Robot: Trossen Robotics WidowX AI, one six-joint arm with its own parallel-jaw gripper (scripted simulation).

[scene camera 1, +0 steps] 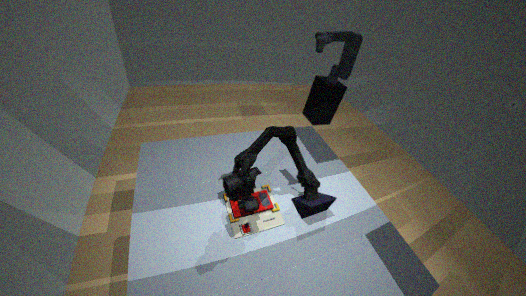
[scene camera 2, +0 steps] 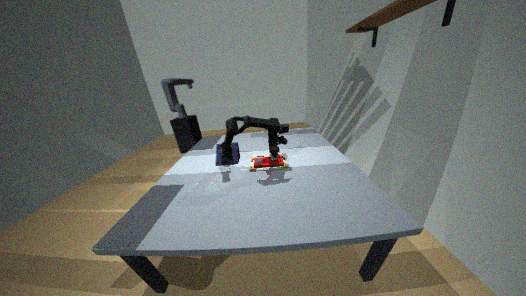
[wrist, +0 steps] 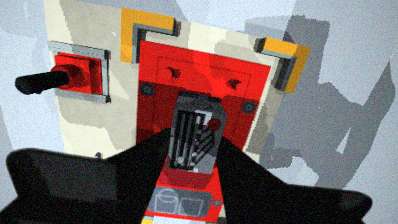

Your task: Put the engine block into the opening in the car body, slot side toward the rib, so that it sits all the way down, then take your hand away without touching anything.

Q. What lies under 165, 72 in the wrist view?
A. A red car body.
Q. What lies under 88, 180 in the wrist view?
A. My gripper.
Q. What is my gripper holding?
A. A grey engine block.
